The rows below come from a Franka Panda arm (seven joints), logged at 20 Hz.
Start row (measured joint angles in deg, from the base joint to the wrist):
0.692 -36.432 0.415 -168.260 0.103 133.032 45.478
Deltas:
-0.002 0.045 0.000 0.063 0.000 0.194 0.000
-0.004 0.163 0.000 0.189 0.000 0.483 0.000
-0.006 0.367 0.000 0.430 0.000 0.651 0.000
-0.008 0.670 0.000 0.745 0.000 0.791 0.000
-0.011 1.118 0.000 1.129 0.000 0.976 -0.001
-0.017 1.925 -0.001 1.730 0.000 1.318 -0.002
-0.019 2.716 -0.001 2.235 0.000 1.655 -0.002
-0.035 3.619 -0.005 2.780 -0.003 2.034 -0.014
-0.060 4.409 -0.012 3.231 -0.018 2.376 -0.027
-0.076 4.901 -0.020 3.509 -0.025 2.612 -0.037
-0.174 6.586 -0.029 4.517 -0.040 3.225 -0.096
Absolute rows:
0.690 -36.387 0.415 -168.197 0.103 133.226 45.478
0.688 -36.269 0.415 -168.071 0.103 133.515 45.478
0.686 -36.065 0.415 -167.830 0.103 133.683 45.478
0.684 -35.762 0.415 -167.515 0.103 133.823 45.478
0.681 -35.314 0.415 -167.131 0.103 134.008 45.477
0.675 -34.507 0.414 -166.530 0.103 134.350 45.476
0.673 -33.716 0.414 -166.025 0.103 134.687 45.476
0.657 -32.813 0.410 -165.480 0.100 135.066 45.464
0.632 -32.023 0.403 -165.029 0.085 135.408 45.451
0.616 -31.531 0.395 -164.751 0.078 135.644 45.441
0.518 -29.846 0.386 -163.743 0.063 136.257 45.382

